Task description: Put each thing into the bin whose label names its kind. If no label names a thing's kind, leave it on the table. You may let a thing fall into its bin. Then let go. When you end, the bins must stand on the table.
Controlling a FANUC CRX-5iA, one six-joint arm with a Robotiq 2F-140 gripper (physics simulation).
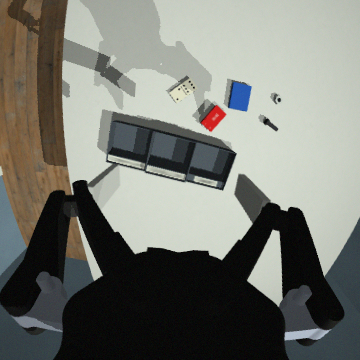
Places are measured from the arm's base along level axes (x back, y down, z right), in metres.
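Pixels of known places: gripper, between the fingertips: [178, 179].
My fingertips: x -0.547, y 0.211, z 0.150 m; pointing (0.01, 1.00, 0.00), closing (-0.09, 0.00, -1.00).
Ahead of a thing's pixels: the offset from my fingertips to its top centre. Level surfaces: height alone.
A row of three joined black bins {dx -0.006, dy +0.130, dz +0.017 m} [190, 161] stands upright on the table, with pale labels along the near side, too small to read. They look empty. Beyond the bins lie a cream block with black dots {dx +0.121, dy +0.162, dz -0.010 m} [182, 91], a red box with a small pale mark {dx +0.066, dy +0.152, dz -0.068 m} [213, 118] and a blue box {dx +0.111, dy +0.159, dz -0.123 m} [240, 97]. To the right lie a small grey-white part {dx +0.112, dy +0.161, dz -0.210 m} [277, 99] with a dark opening and a thin dark bolt-like piece {dx +0.058, dy +0.156, dz -0.198 m} [270, 123]. My gripper [178, 179] is open and empty, high above the table, its fingers spread on the near side of the bins.
The pale table top {dy +0.169 m} [305, 175] has a curved edge. A wooden surface [20, 140] runs along the left. Shadows of the arm fall across the upper left of the table. The red box lies close to the bins' far side.
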